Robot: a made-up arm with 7 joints. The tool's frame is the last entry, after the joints. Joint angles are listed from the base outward.
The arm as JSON. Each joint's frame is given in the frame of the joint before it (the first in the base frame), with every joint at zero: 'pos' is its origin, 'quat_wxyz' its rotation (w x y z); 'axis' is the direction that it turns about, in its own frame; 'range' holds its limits. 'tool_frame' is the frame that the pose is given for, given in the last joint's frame.
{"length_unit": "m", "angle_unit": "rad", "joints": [
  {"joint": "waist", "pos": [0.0, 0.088, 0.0], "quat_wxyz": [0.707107, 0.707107, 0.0, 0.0], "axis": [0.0, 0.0, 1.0], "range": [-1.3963, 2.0]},
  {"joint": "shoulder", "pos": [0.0, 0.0, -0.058], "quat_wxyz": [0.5, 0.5, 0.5, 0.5], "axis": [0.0, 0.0, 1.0], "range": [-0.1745, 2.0]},
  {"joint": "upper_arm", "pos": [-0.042, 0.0, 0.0], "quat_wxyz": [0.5, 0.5, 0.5, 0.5], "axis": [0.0, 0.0, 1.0], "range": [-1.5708, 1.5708]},
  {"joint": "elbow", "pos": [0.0, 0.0, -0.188], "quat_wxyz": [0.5, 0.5, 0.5, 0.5], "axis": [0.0, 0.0, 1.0], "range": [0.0, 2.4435]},
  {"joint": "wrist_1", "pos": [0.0, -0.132, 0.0], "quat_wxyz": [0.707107, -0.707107, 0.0, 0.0], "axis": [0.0, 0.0, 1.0], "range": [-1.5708, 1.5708]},
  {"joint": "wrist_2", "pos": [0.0, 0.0, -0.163], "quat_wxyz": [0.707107, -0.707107, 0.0, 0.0], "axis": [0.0, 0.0, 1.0], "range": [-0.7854, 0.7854]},
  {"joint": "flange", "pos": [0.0, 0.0, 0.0], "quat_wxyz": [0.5, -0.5, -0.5, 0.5], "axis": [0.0, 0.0, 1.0], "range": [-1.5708, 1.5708]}
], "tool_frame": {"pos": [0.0, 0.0, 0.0], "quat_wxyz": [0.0, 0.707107, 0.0, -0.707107]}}
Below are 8 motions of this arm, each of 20 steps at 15 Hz.
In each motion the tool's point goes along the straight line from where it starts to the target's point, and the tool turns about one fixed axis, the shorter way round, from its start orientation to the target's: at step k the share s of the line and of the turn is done. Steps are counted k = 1, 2, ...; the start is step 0. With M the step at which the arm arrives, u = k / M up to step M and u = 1 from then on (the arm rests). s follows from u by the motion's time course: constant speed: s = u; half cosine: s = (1 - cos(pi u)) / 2; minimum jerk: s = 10 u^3 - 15 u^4 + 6 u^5.
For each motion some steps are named. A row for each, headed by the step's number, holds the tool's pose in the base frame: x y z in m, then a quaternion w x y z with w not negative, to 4 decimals.
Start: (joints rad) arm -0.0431 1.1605 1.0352 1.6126 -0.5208 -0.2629 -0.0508
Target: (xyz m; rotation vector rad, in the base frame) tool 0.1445 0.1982 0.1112 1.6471 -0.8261 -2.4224
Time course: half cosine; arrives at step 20
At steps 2, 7, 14, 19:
2: 0.1563 0.4406 0.1383 0.2004 0.7649 -0.5562 -0.2556
7: 0.1533 0.3789 0.1314 0.1681 0.7387 -0.5037 -0.4152
14: 0.1470 0.2494 0.1169 0.0855 0.6135 -0.3470 -0.7042
19: 0.1446 0.1997 0.1114 0.0501 0.5429 -0.2735 -0.7925

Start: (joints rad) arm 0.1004 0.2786 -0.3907 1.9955 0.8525 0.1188 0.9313
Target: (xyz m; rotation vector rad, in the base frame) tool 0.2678 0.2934 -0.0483 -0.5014 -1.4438 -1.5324
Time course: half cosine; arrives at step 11
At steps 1, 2, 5, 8, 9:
1: 0.2607 0.0818 -0.1057 0.3521 -0.6288 -0.6087 -0.3317
2: 0.2611 0.0945 -0.1022 0.3625 -0.6072 -0.6126 -0.3531
5: 0.2637 0.1700 -0.0817 0.4157 -0.4673 -0.6221 -0.4710
8: 0.2666 0.2561 -0.0584 0.4578 -0.2872 -0.6053 -0.5844
9: 0.2672 0.2763 -0.0529 0.4646 -0.2429 -0.5972 -0.6071

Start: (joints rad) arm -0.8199 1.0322 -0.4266 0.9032 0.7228 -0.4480 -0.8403
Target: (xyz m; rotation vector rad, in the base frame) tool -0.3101 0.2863 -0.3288 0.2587 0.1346 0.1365
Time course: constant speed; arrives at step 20
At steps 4, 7, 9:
4: -0.1188 0.4181 -0.3496 0.8647 0.4536 -0.2079 -0.0568
7: -0.1547 0.3934 -0.3457 0.9030 0.3981 -0.1580 -0.0336
9: -0.1786 0.3769 -0.3431 0.9247 0.3595 -0.1241 -0.0179

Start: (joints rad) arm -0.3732 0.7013 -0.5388 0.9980 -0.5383 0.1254 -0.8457
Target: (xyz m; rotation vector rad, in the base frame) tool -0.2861 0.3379 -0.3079 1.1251 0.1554 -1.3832
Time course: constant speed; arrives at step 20
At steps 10, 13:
10: -0.1132 0.3191 -0.3696 0.6359 0.4965 -0.1463 -0.5724
13: -0.1651 0.3248 -0.3511 0.6359 0.4972 -0.0824 -0.5845

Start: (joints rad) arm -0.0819 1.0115 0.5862 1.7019 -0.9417 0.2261 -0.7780
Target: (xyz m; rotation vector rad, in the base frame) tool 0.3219 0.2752 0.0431 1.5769 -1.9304 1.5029
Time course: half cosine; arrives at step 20
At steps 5, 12, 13, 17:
5: 0.2569 0.3767 0.0196 0.0601 0.8586 -0.5071 -0.0459
12: 0.2956 0.3163 0.0336 0.0981 0.7078 -0.6314 0.3012
13: 0.3011 0.3077 0.0356 0.1023 0.6762 -0.6412 0.3481
17: 0.3177 0.2817 0.0416 0.1131 0.5679 -0.6577 0.4817

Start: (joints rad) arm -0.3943 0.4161 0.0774 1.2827 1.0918 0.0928 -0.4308
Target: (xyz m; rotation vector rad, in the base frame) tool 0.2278 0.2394 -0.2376 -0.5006 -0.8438 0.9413
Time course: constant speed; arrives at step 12
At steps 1, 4, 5, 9, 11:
1: 0.1597 0.2884 -0.3546 0.8376 0.0589 -0.3367 0.4261
4: 0.1783 0.2750 -0.3227 0.8287 -0.0209 -0.3546 0.4325
5: 0.1844 0.2706 -0.3120 0.8245 -0.0474 -0.3600 0.4340
9: 0.2092 0.2528 -0.2695 0.8014 -0.1533 -0.3789 0.4367
11: 0.2216 0.2439 -0.2482 0.7862 -0.2055 -0.3867 0.4360

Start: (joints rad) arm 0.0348 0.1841 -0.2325 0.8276 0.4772 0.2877 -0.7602
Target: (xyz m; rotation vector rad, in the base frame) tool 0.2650 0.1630 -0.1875 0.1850 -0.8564 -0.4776
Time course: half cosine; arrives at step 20
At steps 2, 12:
2: 0.2272 0.1751 -0.4181 0.9172 0.2891 -0.2285 0.1515
12: 0.2516 0.1673 -0.2692 0.9154 0.1644 -0.3547 -0.0957

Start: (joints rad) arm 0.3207 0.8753 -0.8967 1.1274 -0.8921 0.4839 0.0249
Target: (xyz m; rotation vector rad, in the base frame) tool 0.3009 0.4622 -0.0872 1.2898 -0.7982 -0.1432
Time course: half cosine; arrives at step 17
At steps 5, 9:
5: 0.2844 0.3213 -0.2706 0.5694 0.5561 -0.2069 -0.5690
9: 0.2915 0.3824 -0.1911 0.6616 0.5908 -0.2850 -0.3633

